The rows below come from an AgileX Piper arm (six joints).
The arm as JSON. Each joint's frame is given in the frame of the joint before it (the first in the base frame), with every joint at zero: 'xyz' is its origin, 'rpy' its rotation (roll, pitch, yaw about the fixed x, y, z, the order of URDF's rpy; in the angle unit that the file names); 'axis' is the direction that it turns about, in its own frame. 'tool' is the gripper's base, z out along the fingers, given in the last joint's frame.
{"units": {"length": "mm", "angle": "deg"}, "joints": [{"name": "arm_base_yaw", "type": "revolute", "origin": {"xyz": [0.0, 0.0, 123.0], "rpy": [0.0, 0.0, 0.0]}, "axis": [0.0, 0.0, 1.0]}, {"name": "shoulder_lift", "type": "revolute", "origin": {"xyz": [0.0, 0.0, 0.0], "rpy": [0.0, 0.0, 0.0]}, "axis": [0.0, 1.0, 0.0]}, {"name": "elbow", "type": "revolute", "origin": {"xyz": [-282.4, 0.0, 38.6], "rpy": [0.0, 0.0, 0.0]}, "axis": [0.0, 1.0, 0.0]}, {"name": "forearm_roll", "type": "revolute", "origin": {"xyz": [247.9, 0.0, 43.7], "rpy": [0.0, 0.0, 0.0]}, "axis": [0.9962, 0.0, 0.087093]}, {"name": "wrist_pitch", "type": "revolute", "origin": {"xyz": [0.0, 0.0, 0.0], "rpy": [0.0, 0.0, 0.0]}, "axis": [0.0, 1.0, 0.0]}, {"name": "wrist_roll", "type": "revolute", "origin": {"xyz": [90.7, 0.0, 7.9], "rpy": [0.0, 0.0, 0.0]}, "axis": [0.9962, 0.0, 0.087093]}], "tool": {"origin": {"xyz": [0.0, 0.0, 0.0], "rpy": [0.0, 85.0, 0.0]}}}
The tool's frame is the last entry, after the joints.
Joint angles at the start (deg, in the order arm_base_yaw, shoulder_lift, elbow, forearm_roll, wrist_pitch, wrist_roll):
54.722, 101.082, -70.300, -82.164, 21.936, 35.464
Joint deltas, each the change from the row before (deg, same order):
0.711, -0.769, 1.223, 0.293, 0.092, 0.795
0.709, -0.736, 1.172, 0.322, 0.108, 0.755
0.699, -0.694, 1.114, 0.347, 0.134, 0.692
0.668, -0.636, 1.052, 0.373, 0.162, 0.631
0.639, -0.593, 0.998, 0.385, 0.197, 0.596
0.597, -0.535, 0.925, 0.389, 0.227, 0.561
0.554, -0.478, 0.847, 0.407, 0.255, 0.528
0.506, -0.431, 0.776, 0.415, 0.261, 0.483
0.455, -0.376, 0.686, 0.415, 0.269, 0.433
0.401, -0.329, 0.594, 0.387, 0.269, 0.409
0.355, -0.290, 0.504, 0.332, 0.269, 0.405
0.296, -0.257, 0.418, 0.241, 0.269, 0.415
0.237, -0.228, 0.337, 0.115, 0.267, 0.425
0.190, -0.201, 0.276, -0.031, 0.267, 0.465
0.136, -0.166, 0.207, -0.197, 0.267, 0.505
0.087, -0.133, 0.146, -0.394, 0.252, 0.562
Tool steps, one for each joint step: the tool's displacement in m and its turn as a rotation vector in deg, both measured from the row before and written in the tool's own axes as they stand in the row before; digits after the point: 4 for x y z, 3 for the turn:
-0.0001, 0.0047, -0.0048, -0.679, -0.099, 0.576
0.0000, 0.0046, -0.0046, -0.664, -0.076, 0.564
0.0002, 0.0046, -0.0043, -0.638, -0.040, 0.528
0.0004, 0.0044, -0.0040, -0.608, 0.019, 0.501
0.0006, 0.0042, -0.0037, -0.565, 0.074, 0.489
0.0007, 0.0040, -0.0033, -0.513, 0.127, 0.477
0.0008, 0.0037, -0.0030, -0.462, 0.178, 0.484
0.0010, 0.0034, -0.0027, -0.418, 0.208, 0.474
0.0010, 0.0030, -0.0023, -0.363, 0.231, 0.459
0.0009, 0.0026, -0.0020, -0.298, 0.232, 0.450
0.0008, 0.0022, -0.0018, -0.227, 0.215, 0.437
0.0007, 0.0017, -0.0016, -0.137, 0.193, 0.413
0.0006, 0.0012, -0.0014, -0.039, 0.157, 0.359
0.0005, 0.0008, -0.0012, 0.050, 0.120, 0.305
0.0004, 0.0003, -0.0009, 0.149, 0.080, 0.237
0.0002, -0.0001, -0.0007, 0.242, 0.018, 0.154

